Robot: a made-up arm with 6 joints.
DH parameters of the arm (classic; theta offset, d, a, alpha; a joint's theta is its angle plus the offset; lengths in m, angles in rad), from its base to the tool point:
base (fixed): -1.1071 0 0.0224 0
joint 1: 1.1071 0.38 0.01 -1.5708
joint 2: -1.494 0 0.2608 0
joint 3: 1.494 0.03 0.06 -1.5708
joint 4: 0 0.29 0.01 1.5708
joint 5: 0 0.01 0.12 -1.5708
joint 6: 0.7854 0 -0.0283 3.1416
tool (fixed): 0.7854 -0.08 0 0
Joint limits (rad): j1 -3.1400..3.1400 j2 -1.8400..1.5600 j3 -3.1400..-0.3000 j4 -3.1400..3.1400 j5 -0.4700..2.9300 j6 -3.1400..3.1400
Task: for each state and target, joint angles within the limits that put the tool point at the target. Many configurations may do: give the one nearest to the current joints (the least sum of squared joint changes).
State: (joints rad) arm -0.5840 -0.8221 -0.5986 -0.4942 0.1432 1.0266
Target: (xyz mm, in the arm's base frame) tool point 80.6 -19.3 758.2
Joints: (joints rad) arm -0.7394 -1.3349 -0.5162 0.1333 -0.0699 1.0423
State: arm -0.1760 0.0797 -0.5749 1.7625 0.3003 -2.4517
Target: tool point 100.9 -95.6 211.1
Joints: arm -0.1929 0.3588 -0.3000 1.9349 0.3323 -2.4469
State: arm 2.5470 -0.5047 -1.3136 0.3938 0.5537 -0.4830
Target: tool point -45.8 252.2 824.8
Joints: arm 1.7431 -0.4600 -1.3160 0.5781 0.3858 -0.5376
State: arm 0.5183 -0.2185 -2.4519 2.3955 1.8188 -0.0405
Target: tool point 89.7 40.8 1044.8
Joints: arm 0.2529 -0.1068 -2.4796 2.6078 1.5740 0.0590
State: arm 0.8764 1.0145 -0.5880 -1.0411 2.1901 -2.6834
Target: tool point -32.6 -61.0 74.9
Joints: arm 0.5432 1.5456 -0.5848 -1.0082 1.3643 -2.8107
